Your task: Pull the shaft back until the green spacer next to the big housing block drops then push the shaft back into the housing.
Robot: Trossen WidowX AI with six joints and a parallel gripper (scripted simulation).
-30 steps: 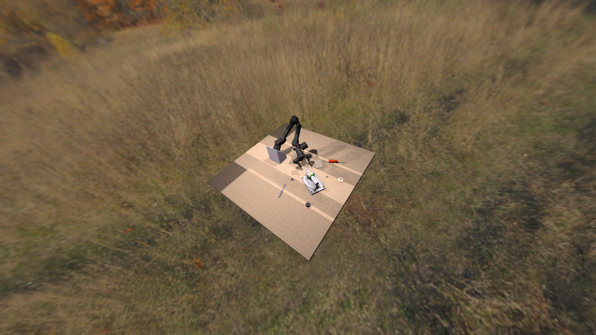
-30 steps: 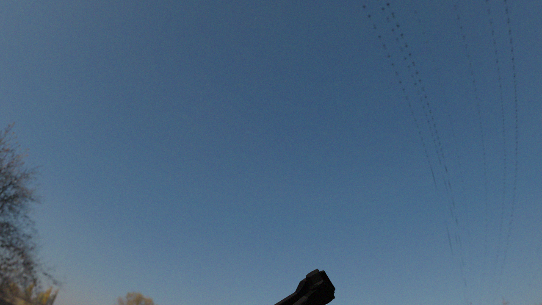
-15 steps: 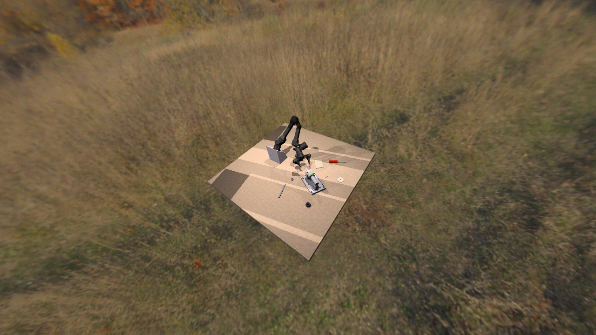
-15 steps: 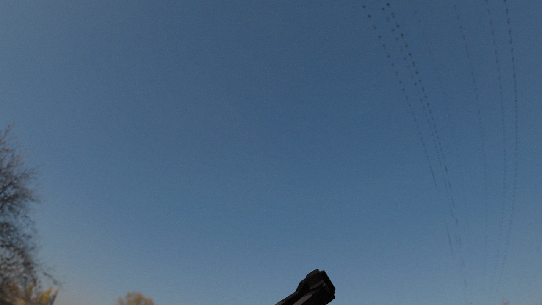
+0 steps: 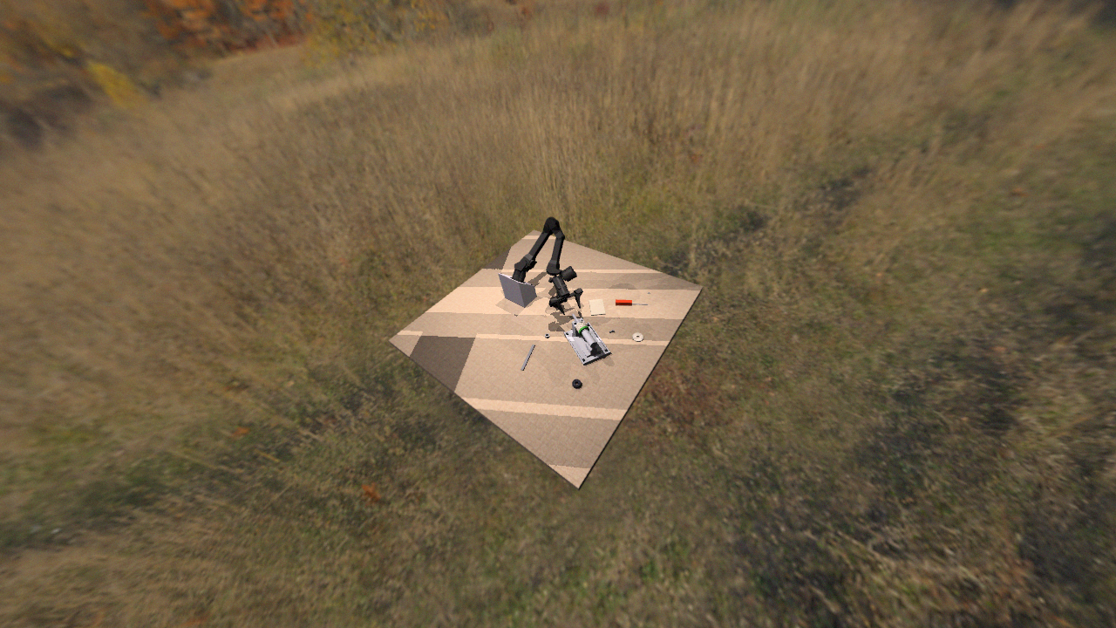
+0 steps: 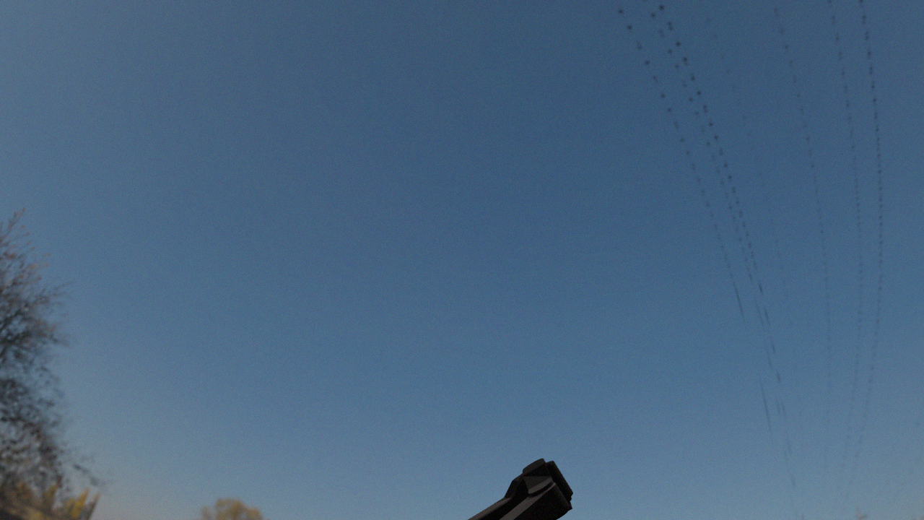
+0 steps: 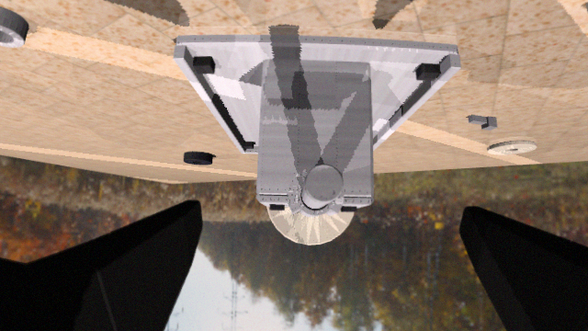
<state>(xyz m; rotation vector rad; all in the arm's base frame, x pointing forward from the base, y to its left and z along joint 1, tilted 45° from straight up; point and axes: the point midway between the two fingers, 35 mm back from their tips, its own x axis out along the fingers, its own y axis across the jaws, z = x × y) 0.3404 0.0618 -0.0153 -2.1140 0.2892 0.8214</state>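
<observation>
My gripper tip is 8 cm short of the shaft, 5 cm to the left of it and 1 cm above it. Round my gripper tip: black ring (23 cm ahead, 30 cm to the right, 9 cm below); then green spacer (12 cm ahead, 7 cm to the right, 1 cm below).
</observation>
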